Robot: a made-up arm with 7 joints. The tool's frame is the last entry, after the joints. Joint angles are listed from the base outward. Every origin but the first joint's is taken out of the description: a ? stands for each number. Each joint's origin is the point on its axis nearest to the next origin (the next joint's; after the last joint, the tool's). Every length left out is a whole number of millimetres.
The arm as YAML. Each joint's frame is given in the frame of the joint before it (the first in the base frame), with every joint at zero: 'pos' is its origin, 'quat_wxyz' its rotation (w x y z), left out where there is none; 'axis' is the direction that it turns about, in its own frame. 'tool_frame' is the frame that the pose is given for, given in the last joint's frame.
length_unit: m
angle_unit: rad
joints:
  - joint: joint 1
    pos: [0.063, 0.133, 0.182]
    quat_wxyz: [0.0, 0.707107, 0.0, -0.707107]
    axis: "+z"
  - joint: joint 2
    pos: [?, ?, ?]
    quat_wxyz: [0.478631, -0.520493, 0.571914, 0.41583]
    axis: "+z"
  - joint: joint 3
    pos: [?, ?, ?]
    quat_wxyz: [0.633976, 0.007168, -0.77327, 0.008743]
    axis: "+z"
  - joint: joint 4
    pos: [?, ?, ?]
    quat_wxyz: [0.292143, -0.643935, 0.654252, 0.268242]
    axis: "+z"
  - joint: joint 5
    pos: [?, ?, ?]
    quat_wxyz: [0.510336, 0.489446, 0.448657, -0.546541]
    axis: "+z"
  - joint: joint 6
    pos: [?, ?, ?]
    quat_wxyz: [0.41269, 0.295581, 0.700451, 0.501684]
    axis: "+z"
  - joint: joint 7
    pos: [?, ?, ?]
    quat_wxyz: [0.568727, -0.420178, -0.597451, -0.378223]
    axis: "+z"
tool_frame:
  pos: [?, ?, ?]
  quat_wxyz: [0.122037, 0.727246, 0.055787, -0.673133]
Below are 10 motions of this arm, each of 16 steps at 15 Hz.
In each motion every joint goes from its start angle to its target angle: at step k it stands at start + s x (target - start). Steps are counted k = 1, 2, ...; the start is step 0. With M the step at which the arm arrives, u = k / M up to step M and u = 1 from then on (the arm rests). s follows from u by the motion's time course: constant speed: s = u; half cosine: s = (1 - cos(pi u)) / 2; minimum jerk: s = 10 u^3 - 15 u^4 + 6 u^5.
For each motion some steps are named. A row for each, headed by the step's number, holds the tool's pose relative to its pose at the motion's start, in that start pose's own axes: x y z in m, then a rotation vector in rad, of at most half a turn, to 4 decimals.
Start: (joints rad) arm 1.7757 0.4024 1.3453 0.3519 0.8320 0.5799 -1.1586
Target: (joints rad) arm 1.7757 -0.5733 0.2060 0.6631 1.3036 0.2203 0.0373
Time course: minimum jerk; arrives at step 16
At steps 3, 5, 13, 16:
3: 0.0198 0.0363 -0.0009 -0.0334 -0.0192 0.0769
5: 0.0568 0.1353 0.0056 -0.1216 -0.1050 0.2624
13: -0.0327 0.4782 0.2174 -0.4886 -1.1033 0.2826
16: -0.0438 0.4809 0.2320 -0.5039 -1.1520 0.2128

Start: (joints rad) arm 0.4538 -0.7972 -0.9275 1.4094 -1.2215 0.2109 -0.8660
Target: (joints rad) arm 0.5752 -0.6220 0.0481 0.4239 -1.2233 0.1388 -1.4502
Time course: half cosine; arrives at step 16
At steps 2, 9, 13, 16:
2: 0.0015 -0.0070 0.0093 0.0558 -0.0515 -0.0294
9: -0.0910 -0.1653 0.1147 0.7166 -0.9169 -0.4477
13: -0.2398 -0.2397 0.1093 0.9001 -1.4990 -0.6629
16: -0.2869 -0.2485 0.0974 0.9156 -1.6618 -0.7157

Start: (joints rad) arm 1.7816 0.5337 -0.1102 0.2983 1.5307 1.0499 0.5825
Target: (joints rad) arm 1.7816 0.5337 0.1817 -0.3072 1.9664 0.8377 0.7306
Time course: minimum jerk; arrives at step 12
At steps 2, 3, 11, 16:
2: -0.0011 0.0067 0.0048 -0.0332 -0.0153 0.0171
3: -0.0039 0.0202 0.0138 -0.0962 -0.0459 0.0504
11: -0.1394 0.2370 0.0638 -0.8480 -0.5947 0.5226
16: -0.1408 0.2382 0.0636 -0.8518 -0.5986 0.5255

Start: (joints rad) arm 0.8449 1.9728 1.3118 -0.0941 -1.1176 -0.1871 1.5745
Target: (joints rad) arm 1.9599 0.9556 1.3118 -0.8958 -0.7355 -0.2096 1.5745
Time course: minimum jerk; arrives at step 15
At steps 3, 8, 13, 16:
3: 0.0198 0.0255 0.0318 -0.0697 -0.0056 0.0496
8: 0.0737 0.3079 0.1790 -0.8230 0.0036 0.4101
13: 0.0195 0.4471 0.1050 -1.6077 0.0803 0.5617
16: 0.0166 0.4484 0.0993 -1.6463 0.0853 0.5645

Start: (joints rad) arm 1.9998 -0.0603 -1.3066 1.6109 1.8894 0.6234 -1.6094
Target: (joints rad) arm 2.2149 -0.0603 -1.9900 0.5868 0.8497 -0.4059 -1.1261
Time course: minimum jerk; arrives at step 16
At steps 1, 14, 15, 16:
1: -0.0003 -0.0004 -0.0016 -0.0001 0.0037 -0.0013
14: -0.3248 0.0078 -0.4547 0.2984 1.1573 -0.3891
15: -0.3270 0.0105 -0.4575 0.3079 1.1631 -0.3914
16: -0.3273 0.0109 -0.4580 0.3094 1.1640 -0.3917

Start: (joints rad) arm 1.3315 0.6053 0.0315 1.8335 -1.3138 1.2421 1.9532
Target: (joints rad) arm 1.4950 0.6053 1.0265 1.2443 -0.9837 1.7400 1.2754
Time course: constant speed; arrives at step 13
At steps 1, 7, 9, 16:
1: -0.0014 0.0217 -0.0077 0.1392 0.0478 0.0878
7: -0.0948 0.1928 -0.0253 0.8572 0.4754 0.6544
9: -0.1658 0.2443 -0.0150 1.0331 0.6791 0.8495
16: -0.3590 0.2888 0.0243 1.2359 1.1856 1.2240

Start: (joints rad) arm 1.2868 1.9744 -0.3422 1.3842 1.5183 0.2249 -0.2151
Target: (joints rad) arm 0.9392 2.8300 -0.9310 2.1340 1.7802 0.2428 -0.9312
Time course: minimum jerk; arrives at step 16
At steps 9, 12, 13, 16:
9: -0.0183 -0.1399 0.2241 0.1931 -1.0332 0.3486
12: -0.0634 -0.2160 0.2724 0.4209 -1.4820 0.5865
13: -0.0709 -0.2335 0.2753 0.4738 -1.5670 0.6343
16: -0.0766 -0.2498 0.2761 0.5231 -1.6421 0.6767

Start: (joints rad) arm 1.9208 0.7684 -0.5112 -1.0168 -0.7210 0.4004 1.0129
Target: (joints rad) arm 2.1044 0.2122 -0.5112 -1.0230 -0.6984 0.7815 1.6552
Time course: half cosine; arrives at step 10
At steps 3, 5, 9, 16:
3: 0.0241 0.0404 -0.0824 -0.1245 0.1960 0.0434
5: 0.0311 0.0963 -0.2051 -0.3120 0.4683 0.1394
9: -0.0270 0.1736 -0.3983 -0.6208 0.8828 0.3825
16: -0.0322 0.1770 -0.4075 -0.6363 0.9030 0.3981

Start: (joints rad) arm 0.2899 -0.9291 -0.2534 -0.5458 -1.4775 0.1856 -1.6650
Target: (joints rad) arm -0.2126 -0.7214 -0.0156 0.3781 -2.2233 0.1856 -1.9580
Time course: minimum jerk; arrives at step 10
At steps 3, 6, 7, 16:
3: -0.0641 -0.0473 -0.0358 0.0849 0.1043 -0.1836
6: -0.3358 -0.1157 -0.0596 0.2764 0.2182 -0.8643
7: -0.4198 -0.1049 -0.0412 0.2970 0.1842 -1.0762
16: -0.5022 -0.0773 -0.0119 0.2948 0.1144 -1.2944

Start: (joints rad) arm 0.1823 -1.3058 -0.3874 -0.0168 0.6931 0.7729 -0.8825
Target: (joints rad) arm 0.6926 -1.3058 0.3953 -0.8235 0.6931 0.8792 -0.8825
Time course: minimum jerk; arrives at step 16
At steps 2, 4, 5, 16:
2: -0.0025 -0.0081 -0.0039 -0.0191 0.0122 -0.0192
4: -0.0197 -0.0525 -0.0214 -0.1232 0.0780 -0.1246
5: -0.0391 -0.0909 -0.0318 -0.2147 0.1346 -0.2171
16: -0.3738 -0.2939 0.1171 -1.2232 0.7524 -1.1680

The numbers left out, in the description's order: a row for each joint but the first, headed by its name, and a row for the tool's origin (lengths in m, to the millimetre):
joint 2: -0.324 0.14 0.0
joint 3: 0.214 -0.026 0.0
joint 4: -0.104 -0.169 0.0
joint 5: -0.083 -0.002 0.0
joint 6: 0.142 0.043 0.0
joint 7: 0.098 -0.355 0.0
tool: -0.031 0.017 0.0

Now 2 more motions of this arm.
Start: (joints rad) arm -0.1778 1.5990 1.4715 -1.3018 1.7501 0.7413 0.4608
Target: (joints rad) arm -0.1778 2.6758 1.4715 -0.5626 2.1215 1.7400 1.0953
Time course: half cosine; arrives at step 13
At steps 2, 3, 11, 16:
2: 0.0032 -0.0077 -0.0364 -0.0075 0.0694 -0.0482
3: 0.0027 -0.0158 -0.0814 -0.0198 0.1574 -0.1031
11: -0.3807 -0.0579 -0.5058 -0.4414 1.4673 -0.5101
16: -0.4260 -0.0604 -0.5121 -0.4872 1.5664 -0.5252

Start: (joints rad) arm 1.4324 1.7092 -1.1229 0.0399 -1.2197 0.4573 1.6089
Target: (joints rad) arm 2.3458 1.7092 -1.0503 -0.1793 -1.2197 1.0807 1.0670
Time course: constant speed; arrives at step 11
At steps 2, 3, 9, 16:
2: 0.0685 0.0847 -0.0628 0.2228 0.0930 0.1607
3: 0.0968 0.1355 -0.0893 0.3271 0.1456 0.2432
9: 0.1515 0.5071 -0.1650 0.8234 0.5554 0.7527
16: 0.1205 0.6328 -0.1587 0.9245 0.7290 0.9204

